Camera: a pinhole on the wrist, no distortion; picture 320 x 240 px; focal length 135.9 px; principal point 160.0 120.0 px. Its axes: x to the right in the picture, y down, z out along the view. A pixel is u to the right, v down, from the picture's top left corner.
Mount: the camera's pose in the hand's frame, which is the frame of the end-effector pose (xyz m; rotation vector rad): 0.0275 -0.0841 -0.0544 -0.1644 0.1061 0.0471
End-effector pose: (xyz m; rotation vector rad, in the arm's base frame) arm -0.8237 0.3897 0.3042 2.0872 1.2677 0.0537
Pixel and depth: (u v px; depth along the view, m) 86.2 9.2 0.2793
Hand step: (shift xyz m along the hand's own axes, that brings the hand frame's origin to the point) -0.0822 -0.2680 0.2728
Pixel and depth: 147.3 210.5 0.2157
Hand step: 0.0214 0.0924 0.1363
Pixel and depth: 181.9 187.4 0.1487
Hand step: 0.0623 0.0141 0.0770
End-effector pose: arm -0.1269 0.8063 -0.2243 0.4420 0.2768 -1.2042
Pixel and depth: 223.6 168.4 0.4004
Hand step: 0.2464 0.1299 0.2950
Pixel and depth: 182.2 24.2 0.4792
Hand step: 0.1726 -0.3346 0.4614
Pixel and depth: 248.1 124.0 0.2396
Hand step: 0.2057 -0.0315 0.1625
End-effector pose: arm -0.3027 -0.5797 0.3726 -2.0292 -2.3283 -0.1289
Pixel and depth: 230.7 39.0 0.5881
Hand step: 0.4105 -0.3204 0.5454
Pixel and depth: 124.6 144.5 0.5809
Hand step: -0.0696 0.1096 0.5151
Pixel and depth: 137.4 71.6 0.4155
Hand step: 0.0093 -0.1637 0.3845
